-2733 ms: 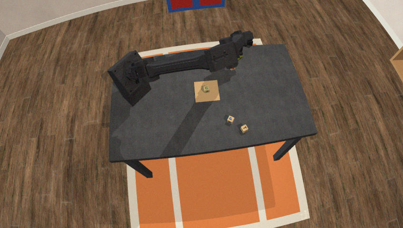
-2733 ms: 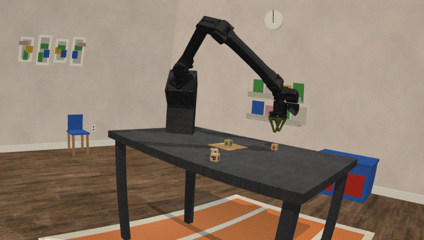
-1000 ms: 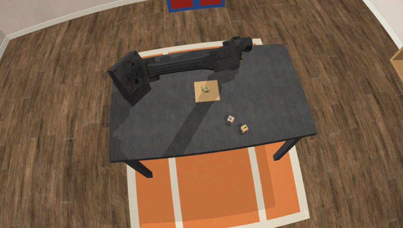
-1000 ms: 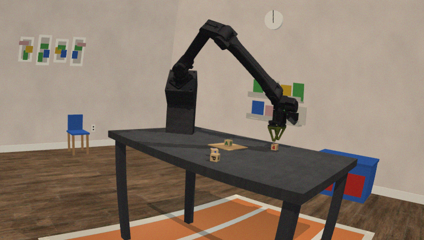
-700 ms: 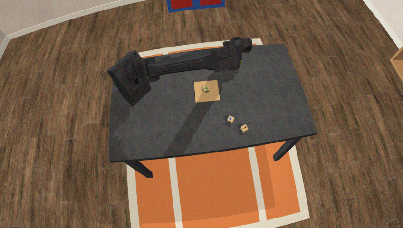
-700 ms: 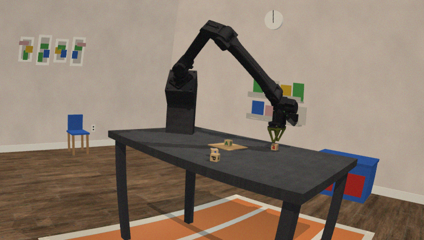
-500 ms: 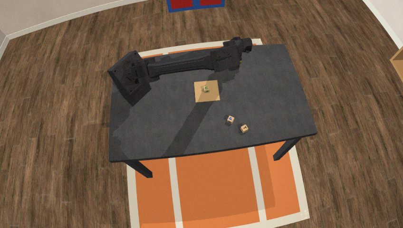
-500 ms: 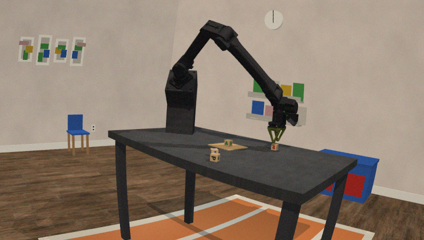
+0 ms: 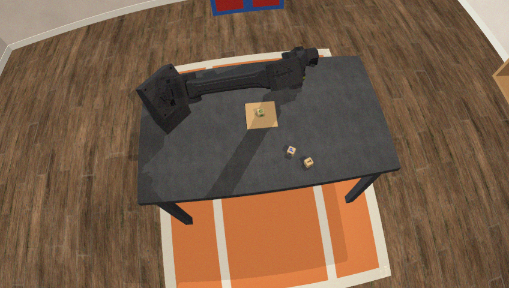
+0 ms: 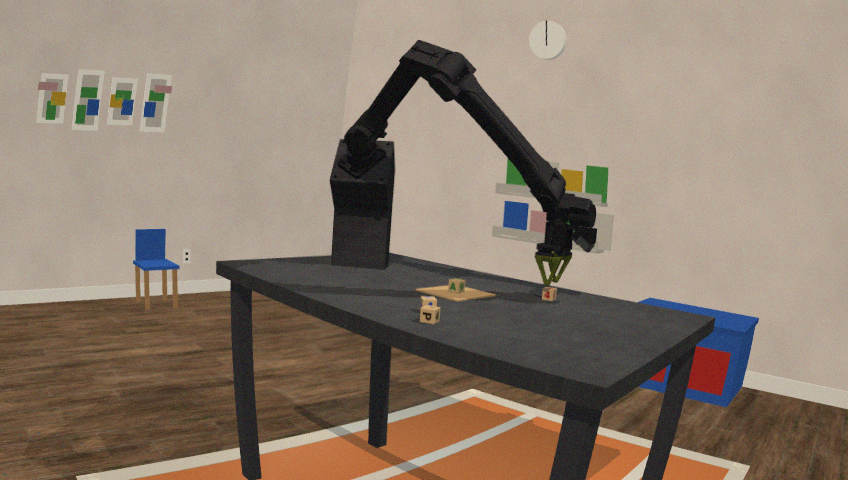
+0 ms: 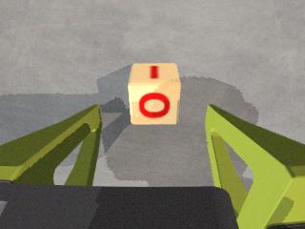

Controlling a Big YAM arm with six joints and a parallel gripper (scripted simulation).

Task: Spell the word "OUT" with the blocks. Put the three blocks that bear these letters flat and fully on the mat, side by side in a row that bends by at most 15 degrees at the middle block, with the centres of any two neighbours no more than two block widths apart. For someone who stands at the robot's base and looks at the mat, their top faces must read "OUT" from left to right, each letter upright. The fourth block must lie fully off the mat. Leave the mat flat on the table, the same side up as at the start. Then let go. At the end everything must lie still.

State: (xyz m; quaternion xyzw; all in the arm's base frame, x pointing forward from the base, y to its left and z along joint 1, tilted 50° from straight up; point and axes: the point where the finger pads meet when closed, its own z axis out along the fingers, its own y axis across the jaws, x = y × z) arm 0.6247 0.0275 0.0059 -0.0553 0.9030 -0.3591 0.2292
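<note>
The O block lies 3 cm below my hand. From my hand the other things lie so: green-lettered block: 22 cm behind, 9 cm to the right, 3 cm below; then P block: 32 cm to the right, 17 cm behind, 3 cm below; then tan mat: 22 cm behind, 9 cm to the right, 5 cm below.
</note>
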